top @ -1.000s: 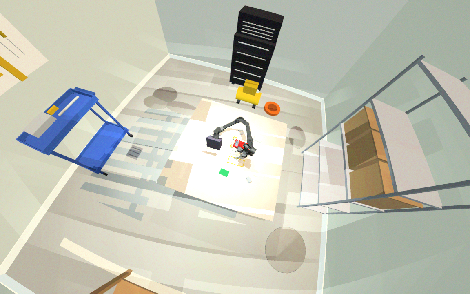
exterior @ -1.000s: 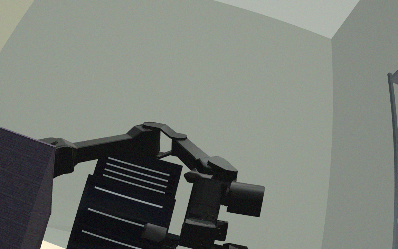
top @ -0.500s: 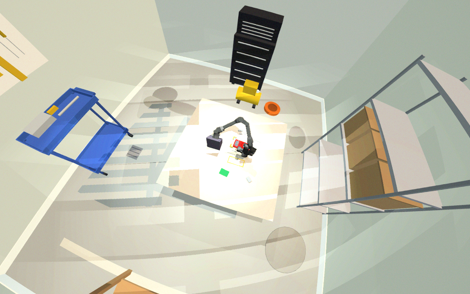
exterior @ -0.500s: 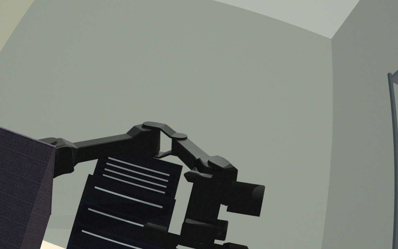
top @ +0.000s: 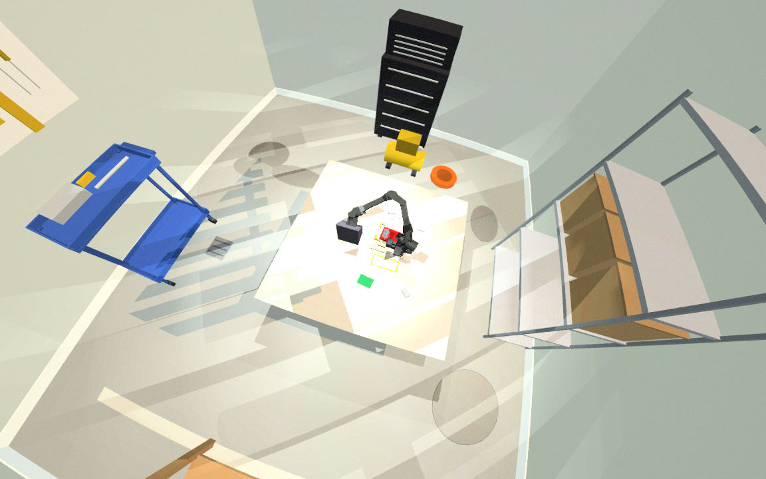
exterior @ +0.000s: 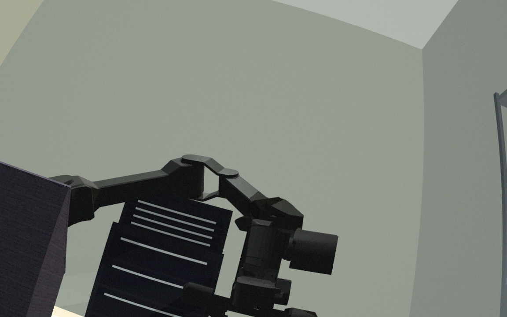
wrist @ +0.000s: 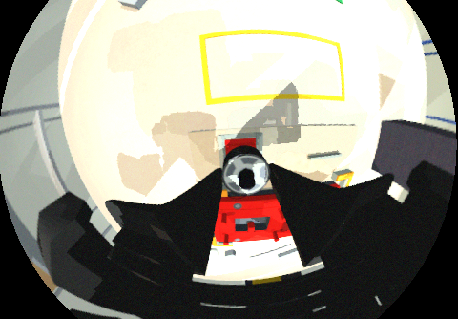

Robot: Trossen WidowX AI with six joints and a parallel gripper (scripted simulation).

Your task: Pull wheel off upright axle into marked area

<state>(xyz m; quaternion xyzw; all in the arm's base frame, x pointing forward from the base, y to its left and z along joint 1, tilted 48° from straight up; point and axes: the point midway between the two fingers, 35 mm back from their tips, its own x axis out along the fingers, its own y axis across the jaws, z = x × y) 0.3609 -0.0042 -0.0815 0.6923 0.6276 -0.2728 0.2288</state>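
The wheel is right at my gripper tip.
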